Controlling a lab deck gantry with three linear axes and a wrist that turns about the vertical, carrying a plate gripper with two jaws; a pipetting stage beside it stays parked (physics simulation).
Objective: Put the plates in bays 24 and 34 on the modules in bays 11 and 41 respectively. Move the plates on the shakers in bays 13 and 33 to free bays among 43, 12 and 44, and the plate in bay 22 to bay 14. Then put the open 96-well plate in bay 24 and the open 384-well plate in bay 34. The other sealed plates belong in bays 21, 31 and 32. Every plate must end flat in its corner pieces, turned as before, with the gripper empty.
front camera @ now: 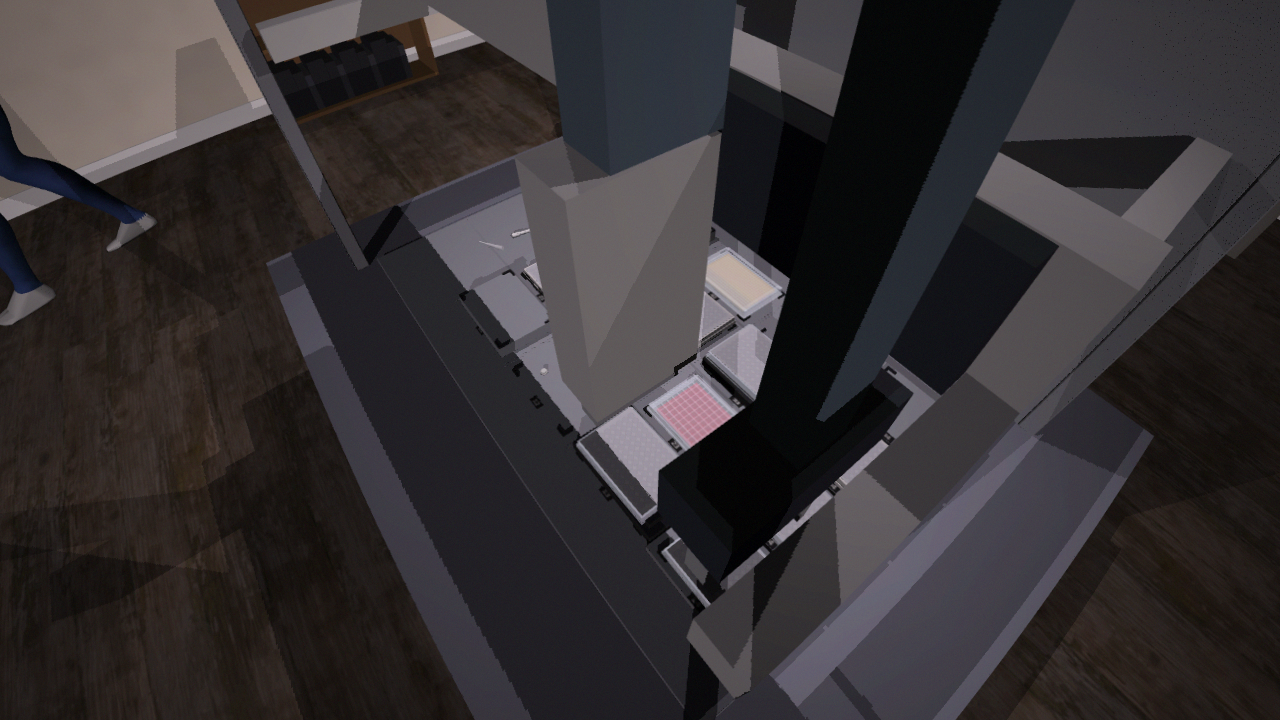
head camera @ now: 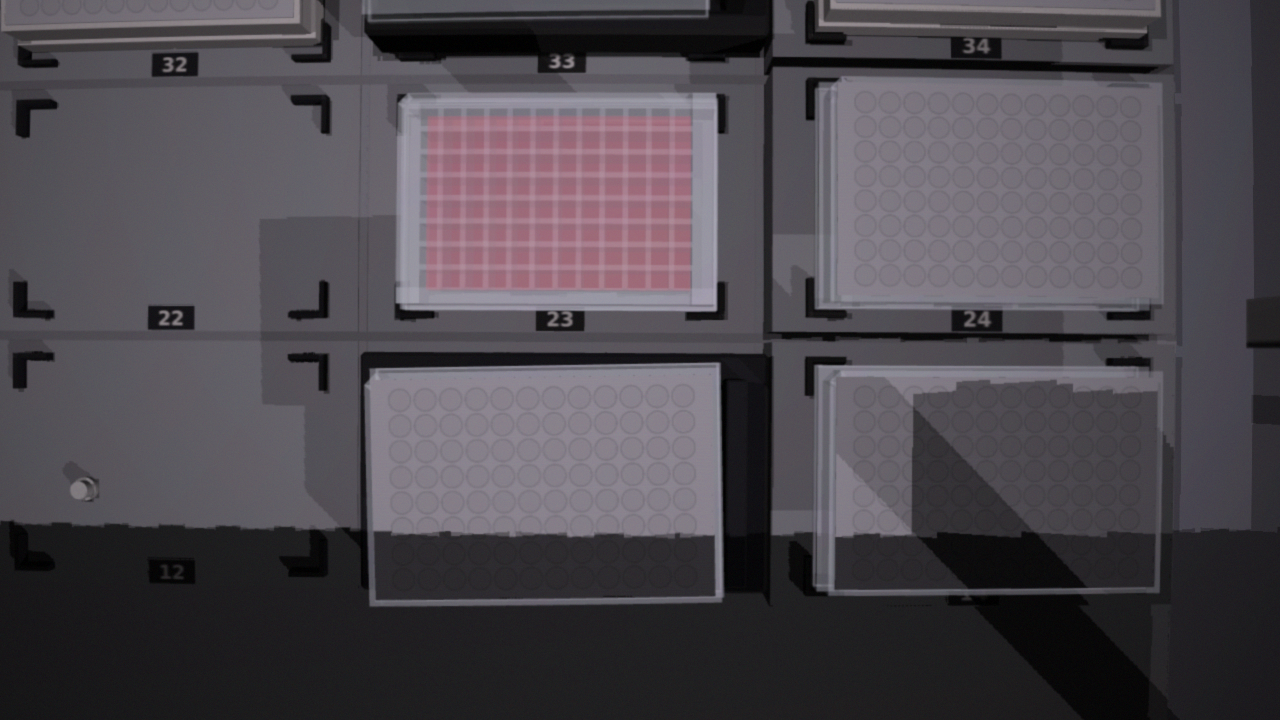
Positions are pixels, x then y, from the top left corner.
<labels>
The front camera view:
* gripper: 745, 539
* beige 384-well plate: 736, 282
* bay 11 module: 504, 309
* wall: 1119, 98
</labels>
